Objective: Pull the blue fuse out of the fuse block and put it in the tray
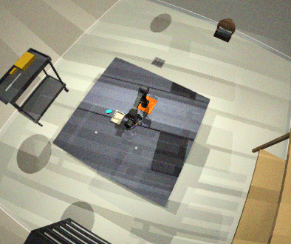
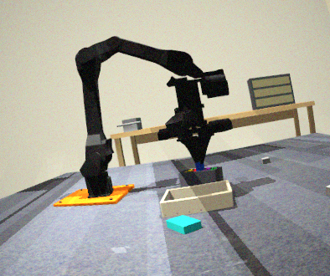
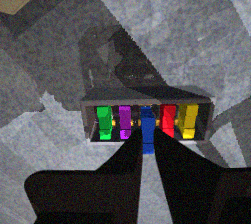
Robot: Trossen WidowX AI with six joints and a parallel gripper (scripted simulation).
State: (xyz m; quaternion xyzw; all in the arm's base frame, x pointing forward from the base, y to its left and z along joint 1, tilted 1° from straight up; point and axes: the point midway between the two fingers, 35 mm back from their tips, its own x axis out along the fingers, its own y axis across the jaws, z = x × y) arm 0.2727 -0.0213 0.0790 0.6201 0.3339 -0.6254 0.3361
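Now: gripper tip 10 mm short of the purple fuse, 10 mm to the left of it and 30 mm above it. The rest, counted from my gripper tip: green fuse (30 mm ahead, 20 mm to the right, 30 mm below); then blue fuse (10 mm below); then red fuse (20 mm behind, 10 mm to the left, 30 mm below).
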